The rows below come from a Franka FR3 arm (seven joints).
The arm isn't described. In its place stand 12 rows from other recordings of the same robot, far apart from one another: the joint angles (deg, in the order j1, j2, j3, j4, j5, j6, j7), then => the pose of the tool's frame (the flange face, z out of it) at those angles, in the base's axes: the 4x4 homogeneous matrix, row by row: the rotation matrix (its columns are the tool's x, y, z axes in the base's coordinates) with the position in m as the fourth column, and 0 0 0 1 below.
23.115, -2.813, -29.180, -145.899, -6.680, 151.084, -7.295 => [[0.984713 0.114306 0.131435 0.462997], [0.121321 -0.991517 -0.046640 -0.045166], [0.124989 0.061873 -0.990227 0.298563], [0 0 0 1]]
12.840, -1.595, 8.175, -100.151, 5.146, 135.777, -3.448 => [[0.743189 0.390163 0.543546 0.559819], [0.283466 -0.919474 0.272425 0.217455], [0.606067 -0.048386 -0.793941 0.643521], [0 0 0 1]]
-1.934, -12.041, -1.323, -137.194, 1.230, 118.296, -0.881 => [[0.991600 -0.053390 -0.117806 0.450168], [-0.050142 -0.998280 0.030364 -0.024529], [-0.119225 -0.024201 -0.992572 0.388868], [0 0 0 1]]
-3.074, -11.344, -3.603, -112.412, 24.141, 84.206, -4.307 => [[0.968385 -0.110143 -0.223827 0.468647], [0.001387 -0.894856 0.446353 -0.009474], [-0.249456 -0.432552 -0.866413 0.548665], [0 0 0 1]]
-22.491, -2.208, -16.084, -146.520, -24.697, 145.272, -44.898 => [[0.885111 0.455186 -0.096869 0.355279], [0.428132 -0.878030 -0.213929 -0.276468], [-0.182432 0.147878 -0.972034 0.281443], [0 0 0 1]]
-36.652, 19.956, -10.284, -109.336, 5.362, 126.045, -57.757 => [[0.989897 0.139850 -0.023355 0.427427], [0.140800 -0.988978 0.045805 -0.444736], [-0.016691 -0.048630 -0.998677 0.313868], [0 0 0 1]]
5.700, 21.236, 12.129, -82.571, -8.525, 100.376, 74.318 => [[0.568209 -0.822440 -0.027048 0.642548], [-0.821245 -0.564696 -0.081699 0.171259], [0.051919 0.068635 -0.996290 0.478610], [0 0 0 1]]
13.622, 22.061, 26.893, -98.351, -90.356, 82.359, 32.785 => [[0.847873 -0.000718 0.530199 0.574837], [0.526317 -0.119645 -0.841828 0.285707], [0.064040 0.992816 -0.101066 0.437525], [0 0 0 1]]
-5.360, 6.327, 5.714, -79.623, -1.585, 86.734, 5.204 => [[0.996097 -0.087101 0.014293 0.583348], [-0.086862 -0.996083 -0.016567 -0.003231], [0.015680 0.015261 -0.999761 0.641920], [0 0 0 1]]
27.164, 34.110, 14.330, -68.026, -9.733, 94.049, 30.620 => [[0.980372 0.181905 -0.076036 0.570414], [0.173819 -0.979470 -0.102104 0.422529], [-0.093048 0.086884 -0.991864 0.438342], [0 0 0 1]]
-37.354, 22.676, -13.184, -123.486, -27.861, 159.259, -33.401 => [[0.985671 0.168098 -0.013995 0.390150], [0.151377 -0.918116 -0.366263 -0.438622], [-0.074417 0.358896 -0.930406 0.236672], [0 0 0 1]]
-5.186, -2.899, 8.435, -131.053, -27.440, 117.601, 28.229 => [[0.983975 -0.148694 -0.098403 0.490639], [-0.176560 -0.889565 -0.421308 0.003041], [-0.024890 0.431930 -0.901564 0.363807], [0 0 0 1]]
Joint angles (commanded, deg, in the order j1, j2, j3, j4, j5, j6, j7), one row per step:
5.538, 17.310, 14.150, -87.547, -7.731, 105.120, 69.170
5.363, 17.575, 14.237, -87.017, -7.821, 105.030, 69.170
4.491, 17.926, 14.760, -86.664, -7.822, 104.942, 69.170
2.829, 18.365, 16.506, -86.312, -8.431, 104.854, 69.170
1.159, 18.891, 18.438, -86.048, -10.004, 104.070, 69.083
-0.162, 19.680, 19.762, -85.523, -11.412, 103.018, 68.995
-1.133, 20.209, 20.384, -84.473, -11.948, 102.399, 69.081
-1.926, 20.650, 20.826, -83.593, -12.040, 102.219, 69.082
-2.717, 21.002, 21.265, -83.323, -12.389, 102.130, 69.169
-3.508, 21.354, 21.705, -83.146, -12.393, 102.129, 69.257
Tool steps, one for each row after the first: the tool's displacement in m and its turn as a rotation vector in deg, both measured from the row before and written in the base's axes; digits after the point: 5 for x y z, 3 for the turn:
0.00208, -0.00114, 0.00141, 0.059, -0.179, -0.114
0.00285, -0.00450, -0.00073, 0.210, 0.112, -0.406
0.00222, -0.00232, -0.00067, 0.039, 0.023, 0.110
0.00102, -0.00256, -0.00299, -1.033, 0.513, 0.554
0.00245, -0.00476, -0.00449, -1.067, 0.812, 0.224
0.00416, -0.00639, 0.00266, -0.165, -0.073, -0.518
0.00397, -0.00527, 0.00265, 0.287, -0.257, -0.481
0.00263, -0.00541, -0.00125, -0.100, 0.055, -0.431
0.00235, -0.00486, -0.00191, 0.226, 0.168, -0.491

